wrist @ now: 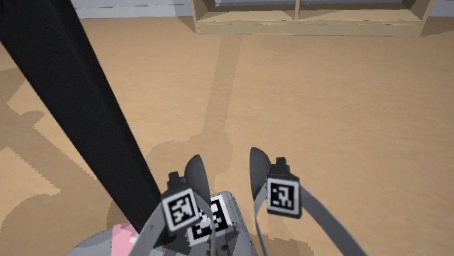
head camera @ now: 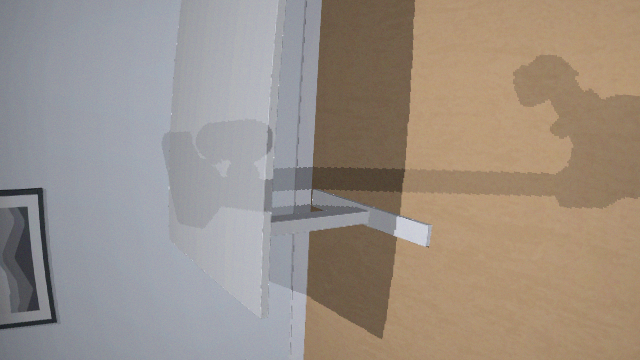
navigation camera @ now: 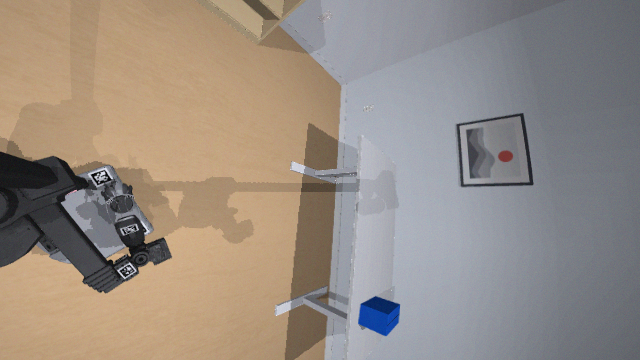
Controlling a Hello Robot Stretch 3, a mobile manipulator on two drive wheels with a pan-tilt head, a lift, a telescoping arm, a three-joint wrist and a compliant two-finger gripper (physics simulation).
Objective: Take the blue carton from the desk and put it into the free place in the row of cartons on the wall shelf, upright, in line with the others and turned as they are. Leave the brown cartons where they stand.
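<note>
The blue carton stands on the white desk toward the desk's lower end in the navigation view. It does not show in the head or wrist view. My gripper is open and empty in the wrist view, with floor and part of my base behind its fingers. It is well away from the desk, folded in over the base. In the navigation view the fingers are hard to make out. The wall shelf with the brown cartons does not show in these views.
A low wooden shelf unit stands on the floor by the other wall. The desk's leg reaches out over the floor. A framed picture hangs above the desk. My black mast is close to the gripper.
</note>
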